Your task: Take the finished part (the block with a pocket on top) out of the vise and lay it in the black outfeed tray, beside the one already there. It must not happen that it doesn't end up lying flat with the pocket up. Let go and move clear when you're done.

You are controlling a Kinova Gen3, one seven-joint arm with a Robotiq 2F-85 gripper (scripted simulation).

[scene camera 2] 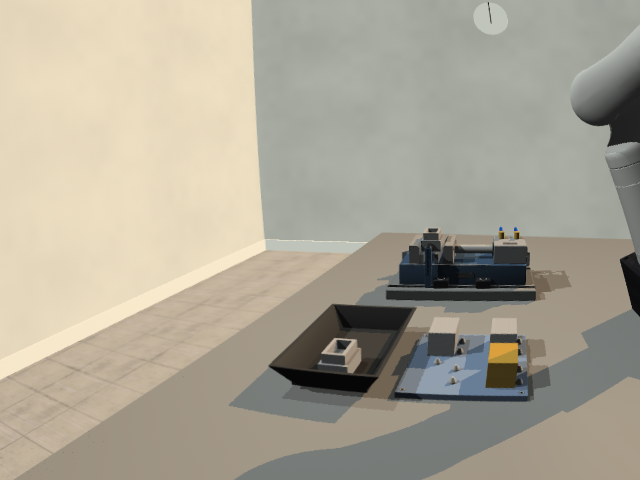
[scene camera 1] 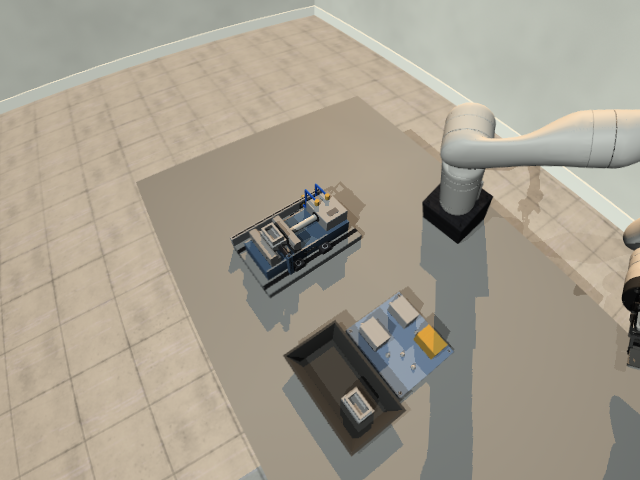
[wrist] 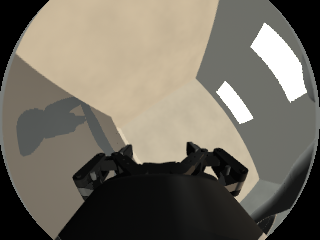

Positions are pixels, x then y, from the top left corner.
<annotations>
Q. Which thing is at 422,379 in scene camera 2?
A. A light blue fixture plate.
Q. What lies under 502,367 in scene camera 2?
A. An orange block.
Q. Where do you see a light blue fixture plate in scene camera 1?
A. At 396,371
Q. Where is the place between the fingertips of my gripper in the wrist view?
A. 159,149
</annotations>
